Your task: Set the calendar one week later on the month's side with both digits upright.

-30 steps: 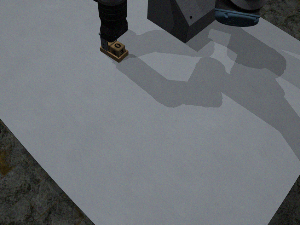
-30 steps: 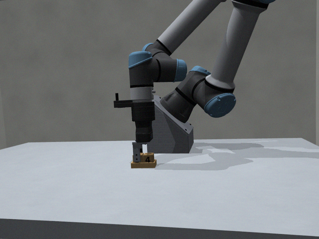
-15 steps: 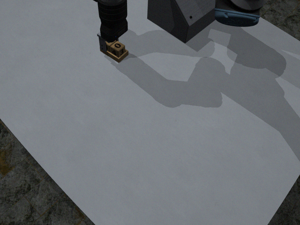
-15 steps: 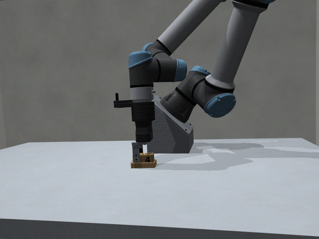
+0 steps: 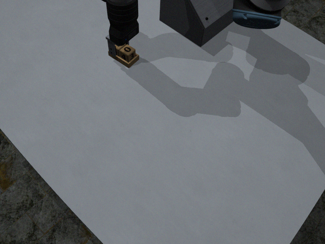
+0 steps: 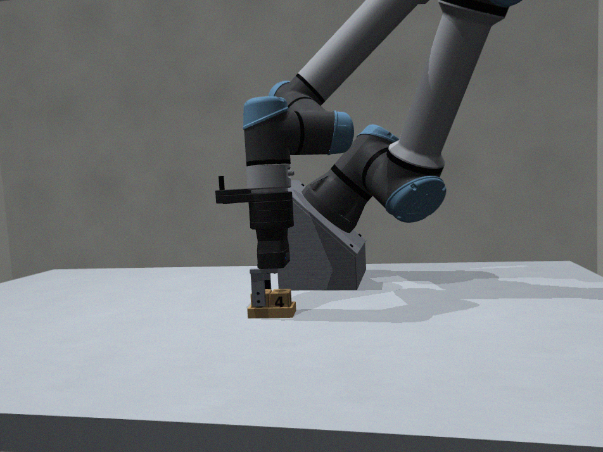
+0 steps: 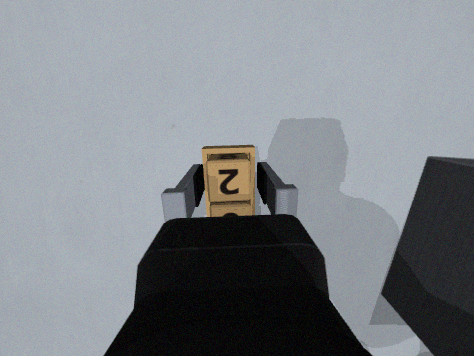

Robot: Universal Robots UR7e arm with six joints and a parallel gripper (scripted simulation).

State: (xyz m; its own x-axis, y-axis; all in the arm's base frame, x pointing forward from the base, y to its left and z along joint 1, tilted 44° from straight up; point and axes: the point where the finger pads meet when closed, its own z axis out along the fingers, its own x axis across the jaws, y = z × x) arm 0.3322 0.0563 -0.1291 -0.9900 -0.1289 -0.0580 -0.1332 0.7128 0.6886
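The wooden tray lies 2 cm to the left of my hand and 3 cm below it.
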